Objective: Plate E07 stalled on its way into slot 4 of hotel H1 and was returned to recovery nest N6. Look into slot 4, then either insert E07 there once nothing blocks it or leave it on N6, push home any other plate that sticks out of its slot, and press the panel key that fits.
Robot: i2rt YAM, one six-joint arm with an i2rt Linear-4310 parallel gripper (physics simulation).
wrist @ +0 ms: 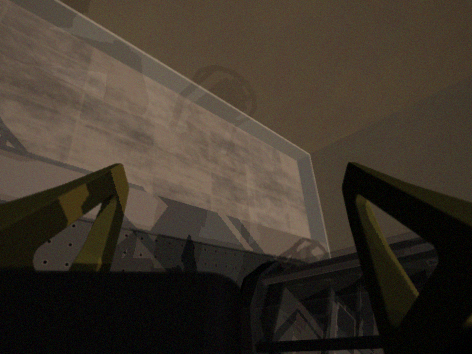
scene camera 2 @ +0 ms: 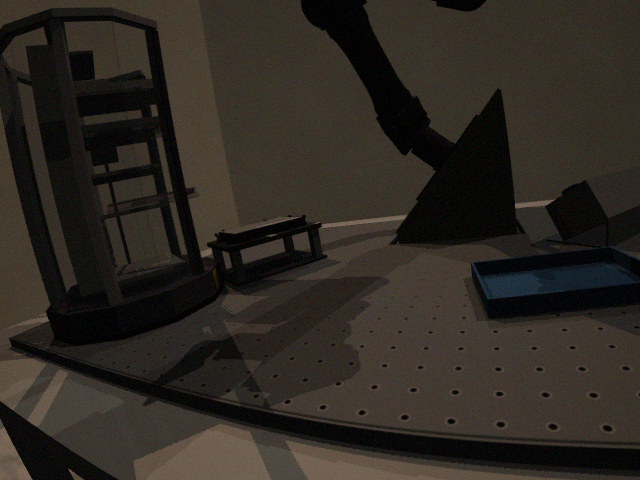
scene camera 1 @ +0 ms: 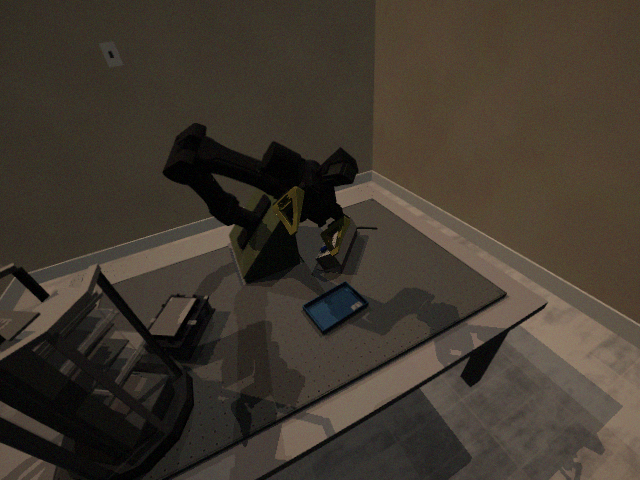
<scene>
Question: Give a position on a button box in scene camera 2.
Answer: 592,213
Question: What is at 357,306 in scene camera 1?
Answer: A blue tray.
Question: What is the gripper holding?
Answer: Nothing.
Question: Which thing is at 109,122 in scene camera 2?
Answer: A dark slotted rack.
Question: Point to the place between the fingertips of the gripper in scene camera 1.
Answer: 315,245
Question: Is the gripper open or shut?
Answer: Open.
</scene>
